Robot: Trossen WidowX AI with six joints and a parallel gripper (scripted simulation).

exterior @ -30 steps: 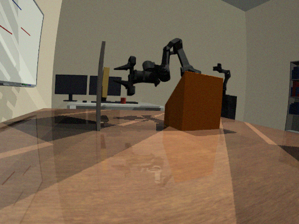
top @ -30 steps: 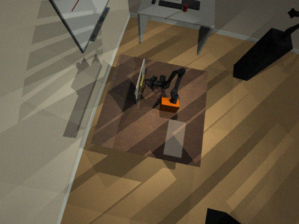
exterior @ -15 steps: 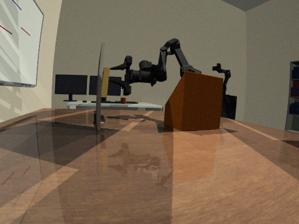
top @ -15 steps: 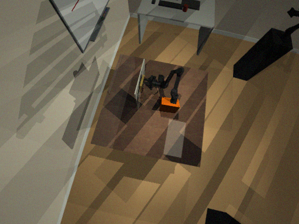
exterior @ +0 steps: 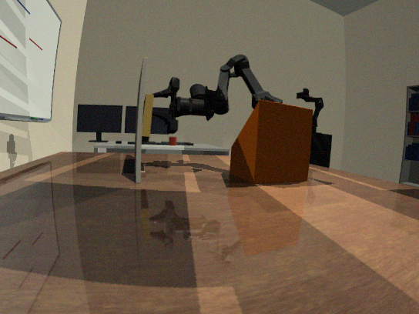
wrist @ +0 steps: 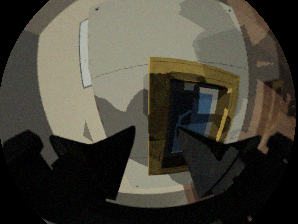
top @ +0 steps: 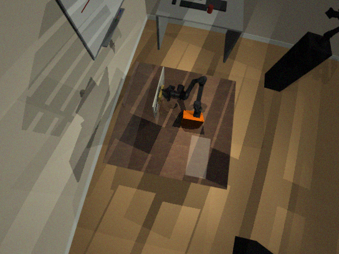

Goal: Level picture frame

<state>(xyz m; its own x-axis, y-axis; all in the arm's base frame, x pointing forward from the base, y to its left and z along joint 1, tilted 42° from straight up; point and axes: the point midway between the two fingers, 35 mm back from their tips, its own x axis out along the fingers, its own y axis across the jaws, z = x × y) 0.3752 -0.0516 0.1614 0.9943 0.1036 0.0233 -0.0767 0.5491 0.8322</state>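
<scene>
Now: gripper tip 1 cm short of the picture frame, 1 cm to the right of it and 5 cm above it. From my gripper tip the other things lie so: wall panel (2 cm ahead, 6 cm below).
</scene>
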